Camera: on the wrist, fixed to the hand. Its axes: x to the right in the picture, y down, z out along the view.
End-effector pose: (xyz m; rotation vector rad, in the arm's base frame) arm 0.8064 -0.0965 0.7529 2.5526 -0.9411 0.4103
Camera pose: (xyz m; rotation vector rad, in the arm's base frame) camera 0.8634 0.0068 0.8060 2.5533 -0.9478 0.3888
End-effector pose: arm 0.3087 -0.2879 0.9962 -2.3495 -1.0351 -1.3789
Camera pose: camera 0.1877 -0.2592 1.0319 -2.3677 -1.0349 -1.3679
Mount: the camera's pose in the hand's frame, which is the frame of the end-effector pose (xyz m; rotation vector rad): 0.0055 -0.0968 -0.0857 -0.0059 -0.0149 0.0012
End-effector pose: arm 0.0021 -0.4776 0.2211 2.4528 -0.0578 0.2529
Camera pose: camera 0.0034 -0.3484 0.2277 2.4490 -0.0664 0.2347
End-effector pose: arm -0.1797 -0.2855 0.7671 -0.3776 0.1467 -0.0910
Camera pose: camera -0.1939 -0.4066 0.7238 -0.3840 0.1325 -0.0866
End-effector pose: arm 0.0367 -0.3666 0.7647 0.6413 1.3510 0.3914
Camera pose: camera -0.0556 -0.4207 0.6919 0.6390 1.3349 0.3908
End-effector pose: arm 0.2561 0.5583 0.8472 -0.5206 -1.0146 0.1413
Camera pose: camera 0.3189 0.4461 0.8618 -0.5262 -1.0295 0.1435
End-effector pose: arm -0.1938 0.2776 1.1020 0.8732 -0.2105 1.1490
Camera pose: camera -0.1318 0.3285 1.0004 0.8768 -0.2266 1.1428
